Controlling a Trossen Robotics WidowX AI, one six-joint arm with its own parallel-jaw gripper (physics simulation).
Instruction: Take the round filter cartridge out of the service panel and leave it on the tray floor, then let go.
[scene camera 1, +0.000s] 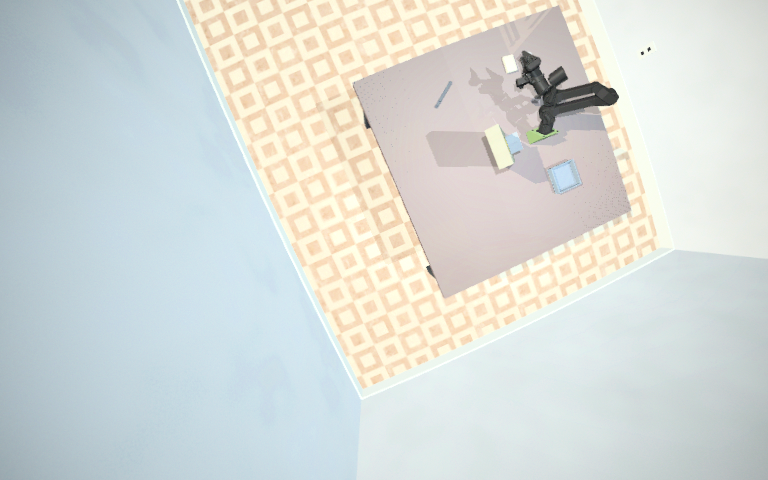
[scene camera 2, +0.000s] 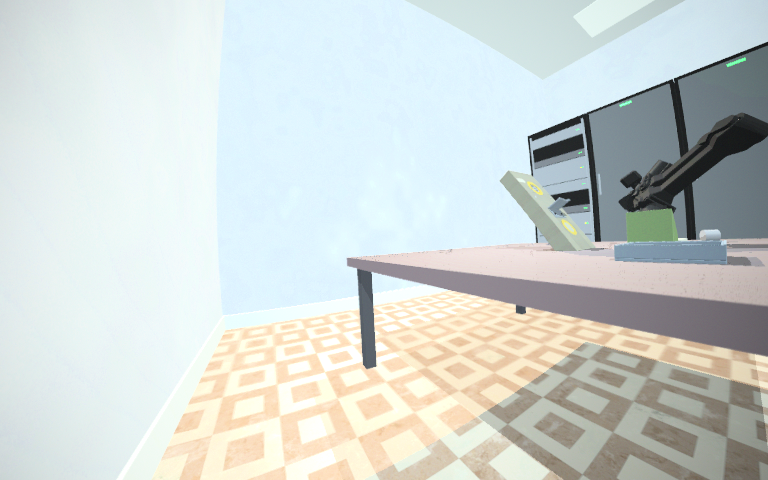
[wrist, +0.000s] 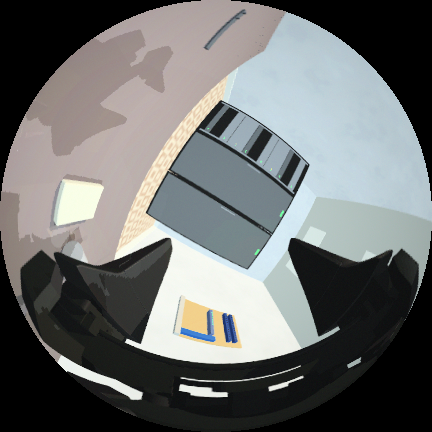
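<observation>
The service panel (scene camera 1: 498, 147) (scene camera 2: 532, 210) is a pale slab leaning on the table, with two yellow rings and a blue-grey piece on its front. I cannot clearly tell the round filter cartridge from the panel's other parts, and it does not show in the wrist view. The light-blue tray (scene camera 1: 565, 176) (scene camera 2: 670, 252) lies to the lower right of the panel in scene camera 1. My gripper (scene camera 1: 519, 69) (wrist: 232, 244) is wide open with nothing between its fingers. It is raised above the table, well away from the panel and the tray, near a white block.
The white block (scene camera 1: 509, 63) (wrist: 79, 202) lies on the table (scene camera 1: 475, 226). A small pale cylinder (scene camera 2: 710, 234) shows behind the tray. A thin grey bar (scene camera 1: 443, 94) (wrist: 225, 29) lies farther off. The arm stands on a green base (scene camera 1: 535, 136) (scene camera 2: 651, 226) between panel and tray.
</observation>
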